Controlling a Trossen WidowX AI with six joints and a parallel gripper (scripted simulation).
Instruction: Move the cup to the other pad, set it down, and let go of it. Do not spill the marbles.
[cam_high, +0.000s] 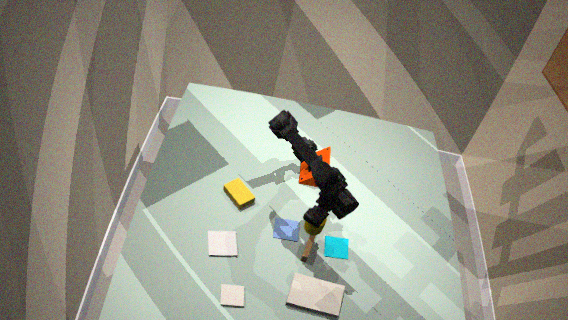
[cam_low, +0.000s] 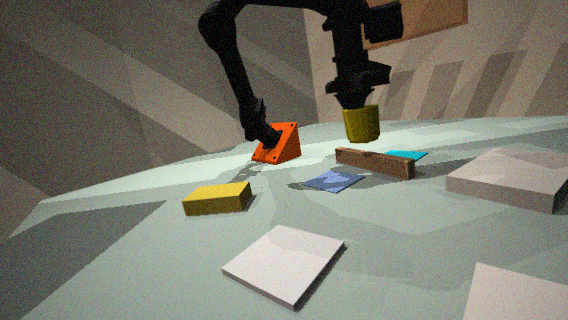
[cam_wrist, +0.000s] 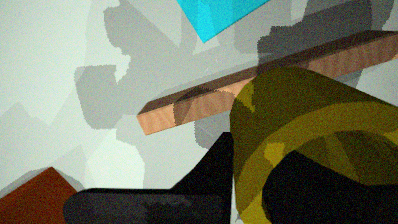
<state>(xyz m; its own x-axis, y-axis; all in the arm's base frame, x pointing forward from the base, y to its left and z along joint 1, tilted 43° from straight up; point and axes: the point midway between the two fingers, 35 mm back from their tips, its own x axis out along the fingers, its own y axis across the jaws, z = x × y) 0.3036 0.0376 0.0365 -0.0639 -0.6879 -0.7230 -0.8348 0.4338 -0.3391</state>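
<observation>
My gripper tip is 11 cm above the cyan pad, 9 cm to the right of it and 5 cm short of it. Also, from my gripper tip: olive-yellow cup: 2 cm to the right, 2 cm ahead; wooden bar: 9 cm below, 3 cm ahead, 1 cm to the right; blue pad: 11 cm below, 10 cm to the right.
</observation>
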